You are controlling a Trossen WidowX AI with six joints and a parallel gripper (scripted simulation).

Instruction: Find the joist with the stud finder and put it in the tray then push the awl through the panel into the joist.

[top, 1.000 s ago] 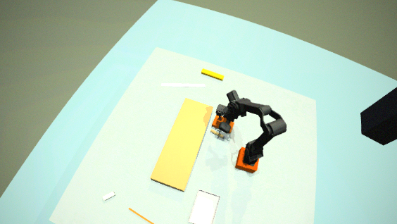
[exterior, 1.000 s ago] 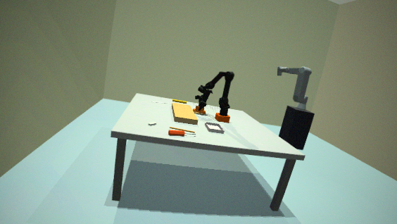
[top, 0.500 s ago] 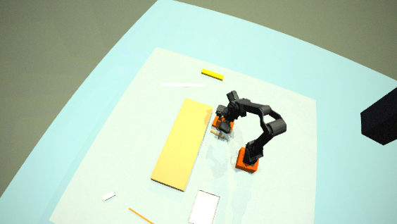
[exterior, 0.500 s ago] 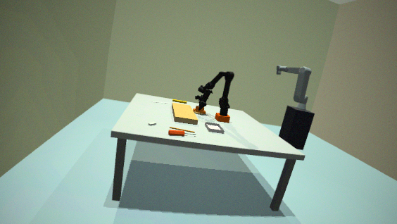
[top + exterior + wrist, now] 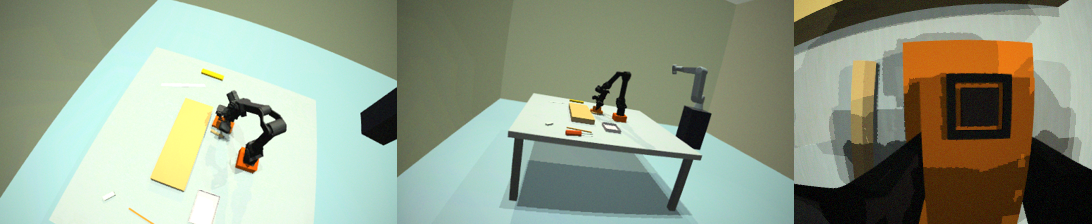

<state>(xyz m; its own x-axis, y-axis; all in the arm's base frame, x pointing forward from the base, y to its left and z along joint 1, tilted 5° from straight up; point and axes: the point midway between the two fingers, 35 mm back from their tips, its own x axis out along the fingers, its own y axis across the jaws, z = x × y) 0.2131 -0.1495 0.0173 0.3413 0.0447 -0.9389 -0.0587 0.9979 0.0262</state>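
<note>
Right now my gripper tip is 3 cm past the short pencil-like stick, 7 cm to the right of it and 2 cm above it. The rest, counted from my gripper tip: yellow bar 21 cm ahead, 33 cm to the right, 2 cm below; then tray 11 cm behind, 48 cm to the left, 1 cm below; then stud finder 2 cm above.
</note>
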